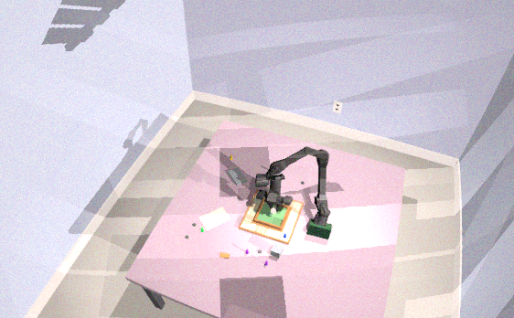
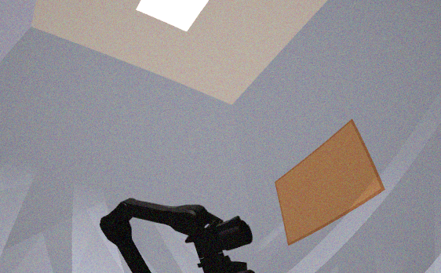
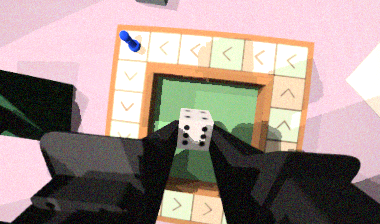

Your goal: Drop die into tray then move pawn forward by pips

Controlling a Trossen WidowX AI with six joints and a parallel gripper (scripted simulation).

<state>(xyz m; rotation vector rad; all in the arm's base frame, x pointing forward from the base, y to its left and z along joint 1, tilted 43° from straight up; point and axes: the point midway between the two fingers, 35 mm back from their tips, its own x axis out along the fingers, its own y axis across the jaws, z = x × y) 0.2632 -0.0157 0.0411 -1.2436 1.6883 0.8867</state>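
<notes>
Now: the blue pawn 11 cm to the left of my gripper tip, 8 cm behind it and 5 cm below it. The rest, counted from my gripper tip: green dice tray 7 cm below, 2 cm to the right, 1 cm ahead; beige card 32 cm ahead, 8 cm below, 6 cm to the left; pale grey cube 21 cm to the left, 5 cm below, 5 cm behind.
</notes>
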